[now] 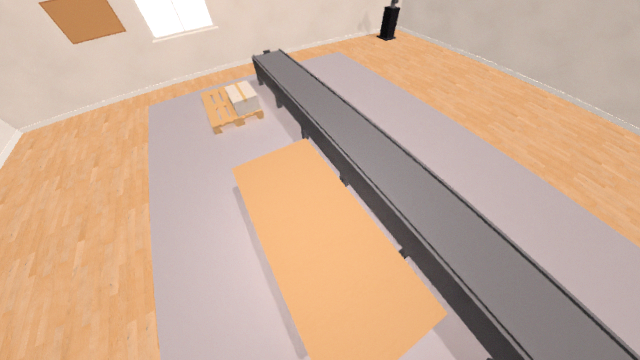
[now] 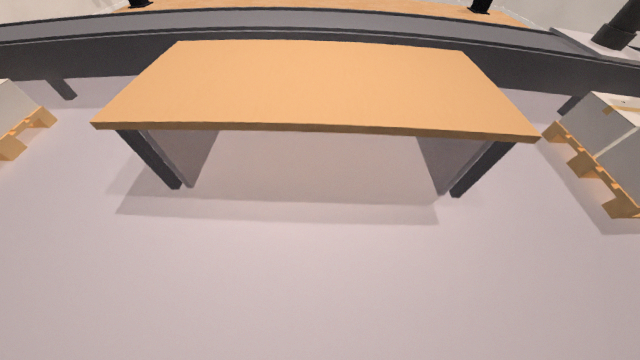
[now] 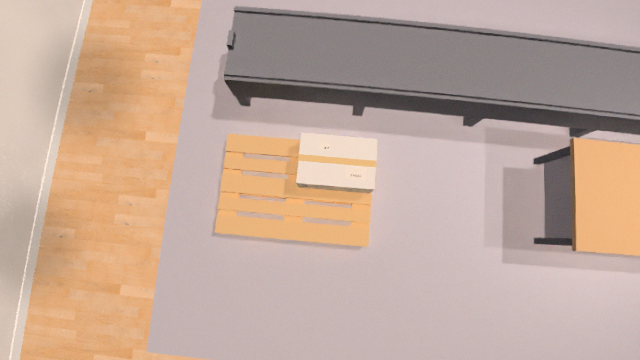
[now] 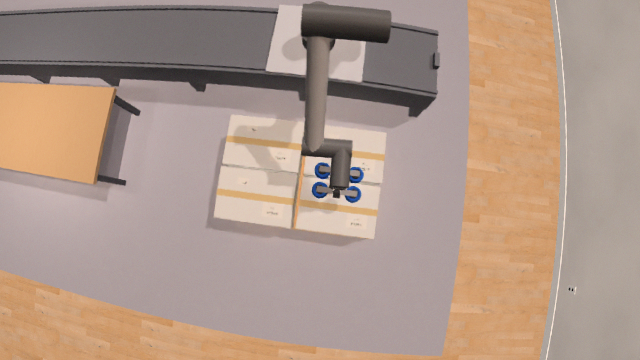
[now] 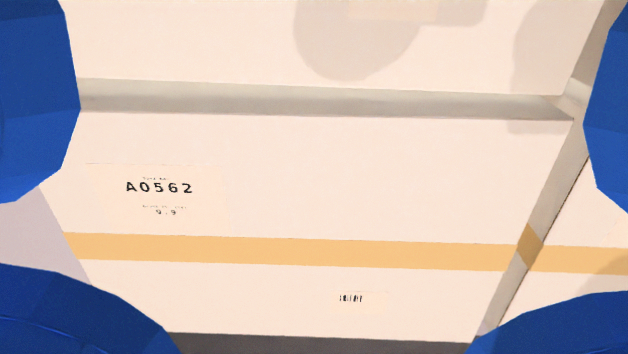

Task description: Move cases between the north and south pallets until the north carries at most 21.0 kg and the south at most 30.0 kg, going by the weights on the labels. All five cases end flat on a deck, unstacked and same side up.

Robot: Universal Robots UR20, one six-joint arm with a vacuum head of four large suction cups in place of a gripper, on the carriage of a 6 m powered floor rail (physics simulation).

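Places are measured from the arm's base along level axes (x ahead, y left, z up), in centimetres.
Pixels of known places: end effector, tool point: [image 5: 322, 250]; arm's base, origin of the base link: [image 2: 605, 44].
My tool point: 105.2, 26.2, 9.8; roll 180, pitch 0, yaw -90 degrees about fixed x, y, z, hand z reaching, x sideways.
For each thing: its top centre in the pictures, then the offset to it from my tool point, as dx, dy, dz. Level surfaces: height alone.
- rail-side right case, middle of its top: [image 5: 286, 252] [image 4: 345, 153] -24.9, +4.1, -23.7
- far-side right case, middle of its top: [image 4: 338, 207] +14.6, +4.0, -27.2
- rail-side left case, middle of its top: [image 4: 263, 142] -25.0, -56.5, -24.5
- far-side left case, middle of its top: [image 4: 254, 196] +14.9, -56.2, -22.9
- wooden table, its level: dz -13.8
My suction head [image 4: 337, 182] [image 5: 314, 175] is open and hangs above the right cases on the south pallet [image 2: 582, 165] [image 4: 298, 200], holding no case. The rail-side right case [image 4: 371, 143] [image 5: 350, 200] reads A0562, 9.9. Next to it lie the far-side right case [image 4: 332, 223] [image 5: 200, 45], the rail-side left case [image 2: 590, 117] [image 4: 240, 155] [image 5: 575, 230] and the far-side left case [image 2: 625, 162] [image 4: 250, 210]. Their labels are unreadable here. One white case [image 1: 245, 102] [image 2: 10, 107] [image 3: 335, 175] lies on the north pallet [image 1: 215, 120] [image 2: 12, 147] [image 3: 260, 230]; its label is too small.
A wooden table [image 1: 325, 225] [image 2: 310, 85] [image 3: 610, 200] [image 4: 50, 130] stands between the pallets. The dark floor rail [image 1: 400, 160] [image 2: 300, 20] [image 3: 425, 55] [image 4: 150, 37] runs alongside. The light carriage [image 4: 285, 60] is beside the south pallet.
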